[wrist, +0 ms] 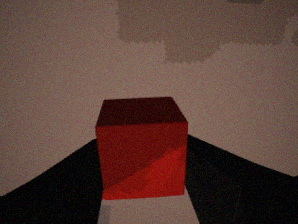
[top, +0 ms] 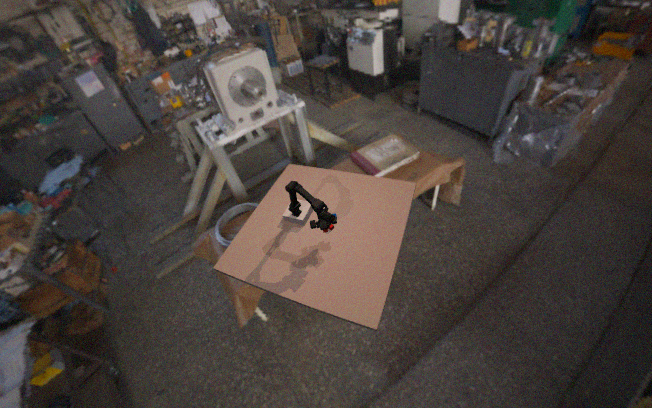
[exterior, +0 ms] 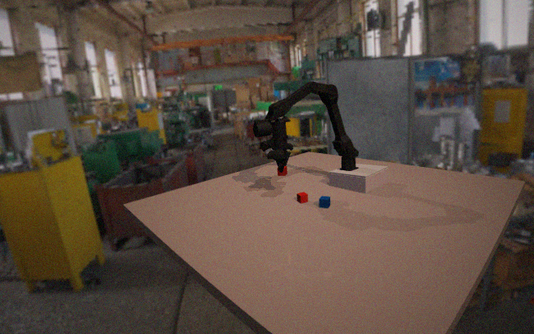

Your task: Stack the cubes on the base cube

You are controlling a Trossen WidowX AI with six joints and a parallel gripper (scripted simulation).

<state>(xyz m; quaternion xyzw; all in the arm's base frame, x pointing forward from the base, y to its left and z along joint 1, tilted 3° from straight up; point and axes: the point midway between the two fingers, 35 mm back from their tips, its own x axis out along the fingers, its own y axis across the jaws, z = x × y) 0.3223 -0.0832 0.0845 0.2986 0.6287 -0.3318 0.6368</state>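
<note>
Right now my gripper tip is 4 cm past the blue cube, 20 cm to the right of it and 10 cm above it.
</note>
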